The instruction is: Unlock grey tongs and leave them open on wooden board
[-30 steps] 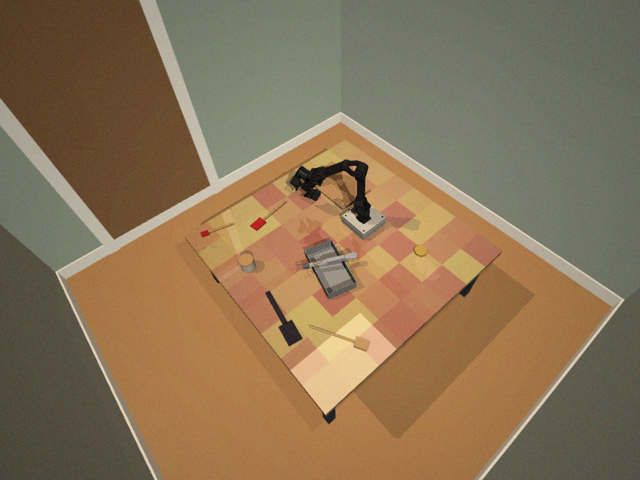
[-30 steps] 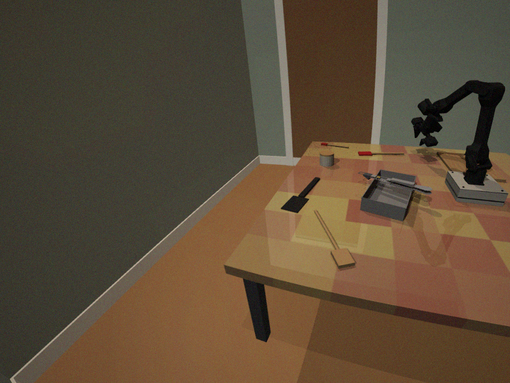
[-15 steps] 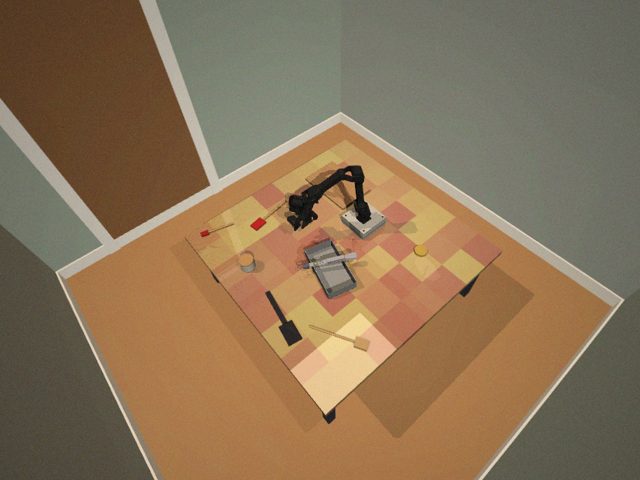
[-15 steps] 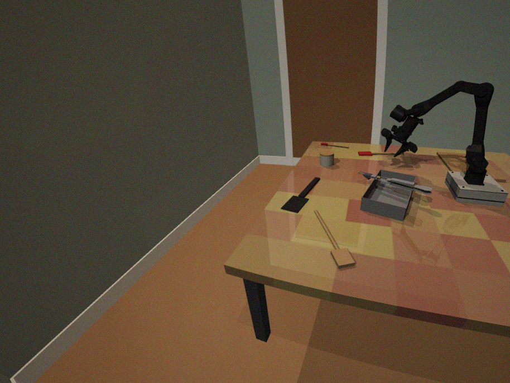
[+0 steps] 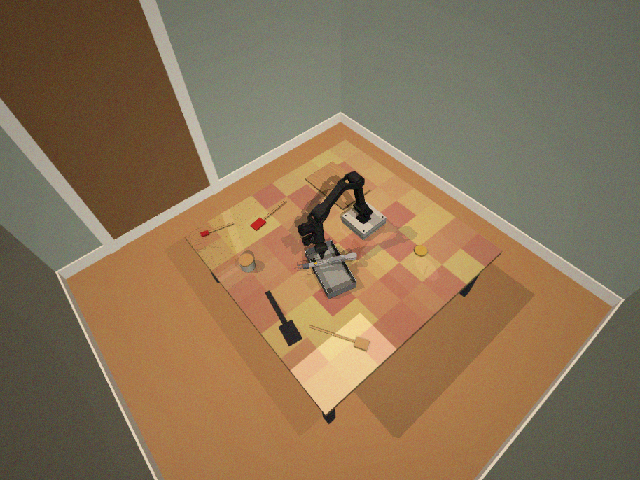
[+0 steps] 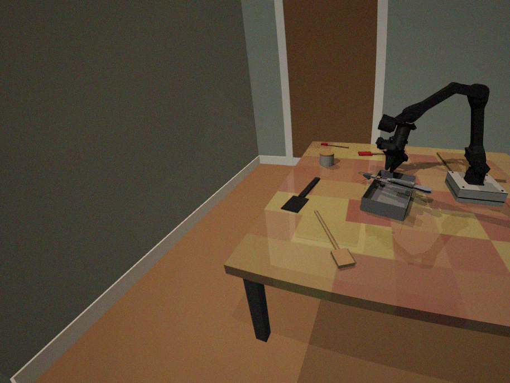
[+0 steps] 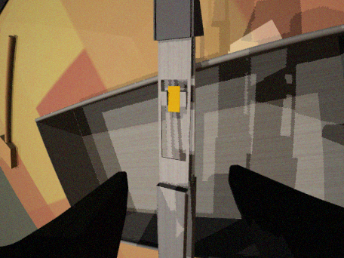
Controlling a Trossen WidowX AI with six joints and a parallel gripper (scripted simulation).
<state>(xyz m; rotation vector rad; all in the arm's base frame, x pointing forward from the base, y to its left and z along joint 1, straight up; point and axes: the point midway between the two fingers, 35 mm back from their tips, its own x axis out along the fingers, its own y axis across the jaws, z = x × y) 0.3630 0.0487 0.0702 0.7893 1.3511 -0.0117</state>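
My gripper tip is 40 mm short of the yellow lock piece and 30 mm above it. Also, from my gripper tip: roasting tin 70 mm below, 50 mm to the left, 20 mm behind; then black spatula 350 mm ahead, 110 mm to the left, 100 mm below; then round wooden-topped pot 310 mm ahead, 270 mm to the right, 60 mm below.
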